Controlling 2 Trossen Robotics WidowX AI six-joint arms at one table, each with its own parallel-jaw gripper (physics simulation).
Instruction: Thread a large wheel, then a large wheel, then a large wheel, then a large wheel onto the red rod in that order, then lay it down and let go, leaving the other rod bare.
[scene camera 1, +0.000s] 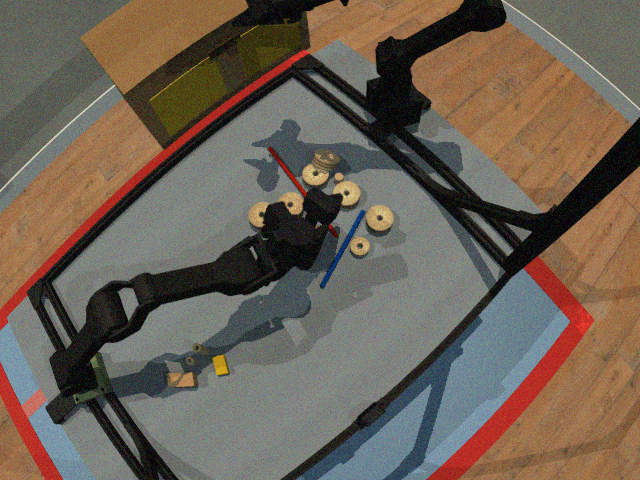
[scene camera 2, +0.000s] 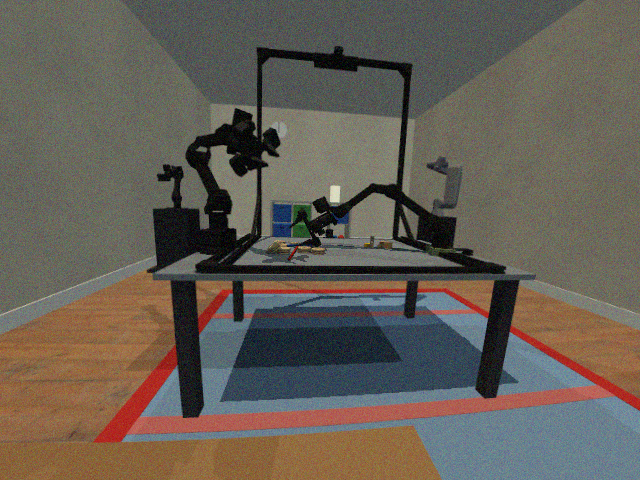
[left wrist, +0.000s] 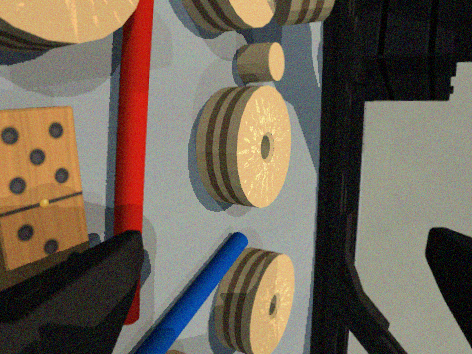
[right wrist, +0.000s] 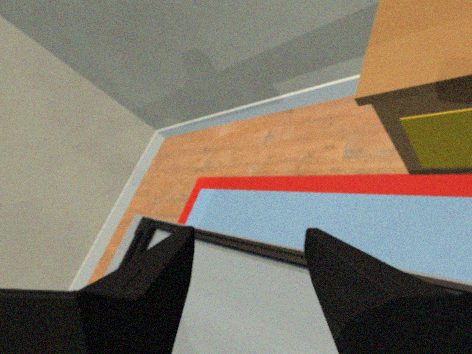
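Pixels of known places: left gripper, fingertip midpoint: (scene camera 2: 293, 236) (left wrist: 284, 243); right gripper, fingertip midpoint: (scene camera 1: 238, 24) (scene camera 2: 273, 160) (right wrist: 250, 237); left arm's base at its link origin: (scene camera 1: 84, 377) (scene camera 2: 440, 247); right arm's base at its link origin: (scene camera 1: 395, 89) (scene camera 2: 218, 229) (left wrist: 454, 31).
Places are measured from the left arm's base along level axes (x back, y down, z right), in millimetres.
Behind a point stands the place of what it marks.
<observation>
The red rod (scene camera 1: 287, 170) {x -630, y 24, z -253 mm} (left wrist: 130, 140) {x -648, y 26, z -127 mm} (scene camera 2: 292, 252) {x -633, y 24, z -239 mm} lies flat and bare on the grey table (scene camera 1: 223, 295) {x -394, y 33, z -55 mm}. The blue rod (scene camera 1: 344, 247) {x -664, y 25, z -38 mm} (left wrist: 192, 298) {x -696, y 26, z -70 mm} lies bare to its right. Several large wooden wheels lie flat around the rods, among them one wheel (scene camera 1: 347, 192) {x -724, y 22, z -145 mm} (left wrist: 256, 145) {x -708, y 13, z -139 mm}, a second wheel (scene camera 1: 380, 218) {x -761, y 30, z -64 mm} (left wrist: 264, 302) {x -742, y 13, z -64 mm} and a third wheel (scene camera 1: 315, 174) {x -682, y 27, z -217 mm}. My left gripper (scene camera 1: 324, 209) {x -673, y -20, z -103 mm} (scene camera 2: 309, 232) is open and empty, low over the red rod's near end; one finger (left wrist: 97, 281) {x -626, y 6, z -90 mm} shows in the left wrist view, right beside the rod's end. My right gripper (right wrist: 250, 237) {x -638, y -301, z -432 mm} (scene camera 2: 252, 149) is half open and empty, high above the table's far edge.
A smaller wheel (scene camera 1: 360, 246) {x -698, y 29, z -28 mm}, a short peg (scene camera 1: 338, 176) {x -722, y 16, z -185 mm} (left wrist: 263, 61) {x -714, y 19, z -181 mm} and a ridged wooden piece (scene camera 1: 326, 159) {x -712, y -10, z -222 mm} lie among the wheels. A domino block (left wrist: 69, 182) {x -628, y 26, z -111 mm} lies left of the red rod. A yellow block (scene camera 1: 220, 365) {x -331, y 19, z 83 mm} and a wooden block (scene camera 1: 181, 379) {x -240, y 4, z 83 mm} lie near the left arm's base. A black frame (scene camera 1: 442, 190) {x -906, y -6, z -50 mm} rims the table.
</observation>
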